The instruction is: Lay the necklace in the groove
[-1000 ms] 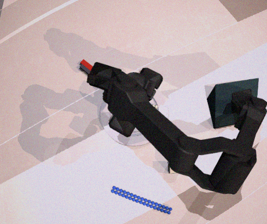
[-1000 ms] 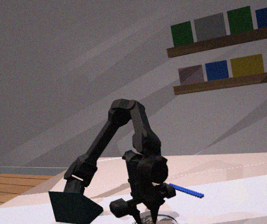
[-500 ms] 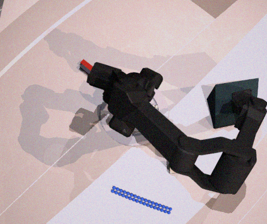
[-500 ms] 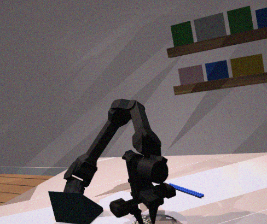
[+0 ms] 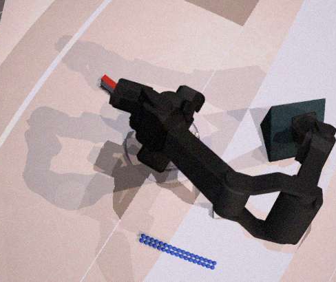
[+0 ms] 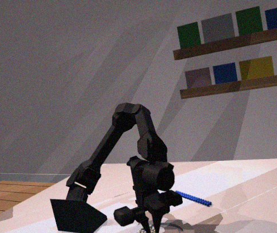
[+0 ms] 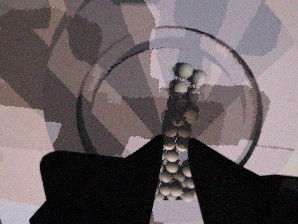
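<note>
The round bead board lies 1 cm ahead of my gripper tip and 1 cm below it. The rest, counted from my gripper tip: small beige cube: 7 cm behind, 19 cm to the left; then grey block: 12 cm ahead, 16 cm to the right, 1 cm below.
</note>
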